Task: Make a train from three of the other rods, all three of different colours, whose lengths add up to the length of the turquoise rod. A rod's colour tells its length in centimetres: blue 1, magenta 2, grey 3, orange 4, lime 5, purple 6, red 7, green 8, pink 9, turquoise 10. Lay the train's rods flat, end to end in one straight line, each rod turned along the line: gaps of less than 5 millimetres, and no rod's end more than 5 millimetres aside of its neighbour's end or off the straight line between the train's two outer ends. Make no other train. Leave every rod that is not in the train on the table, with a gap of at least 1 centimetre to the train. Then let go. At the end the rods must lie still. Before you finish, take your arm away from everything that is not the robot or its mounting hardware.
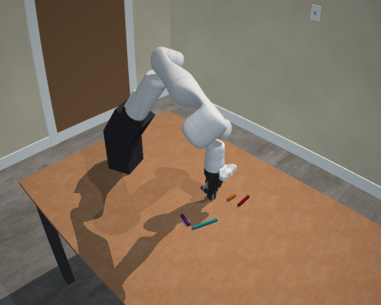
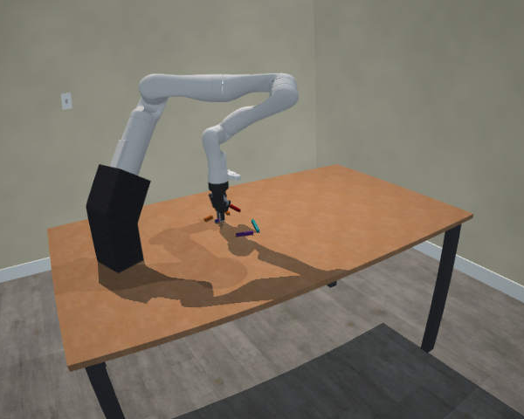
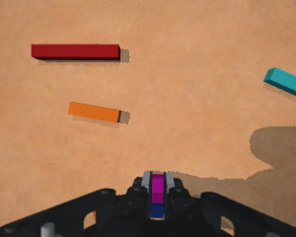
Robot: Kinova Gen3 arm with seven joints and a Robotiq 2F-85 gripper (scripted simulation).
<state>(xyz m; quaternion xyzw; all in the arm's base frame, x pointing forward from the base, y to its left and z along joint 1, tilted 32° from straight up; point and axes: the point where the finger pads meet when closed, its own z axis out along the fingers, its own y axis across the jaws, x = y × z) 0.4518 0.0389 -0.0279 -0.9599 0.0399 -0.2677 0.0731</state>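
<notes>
The magenta rod is 1 cm below my hand. Also, from my hand: turquoise rod (6 cm ahead, 13 cm to the right, 2 cm below); then red rod (11 cm ahead, 6 cm to the left, 2 cm below); then blue rod (2 cm behind, 2 cm below).
</notes>
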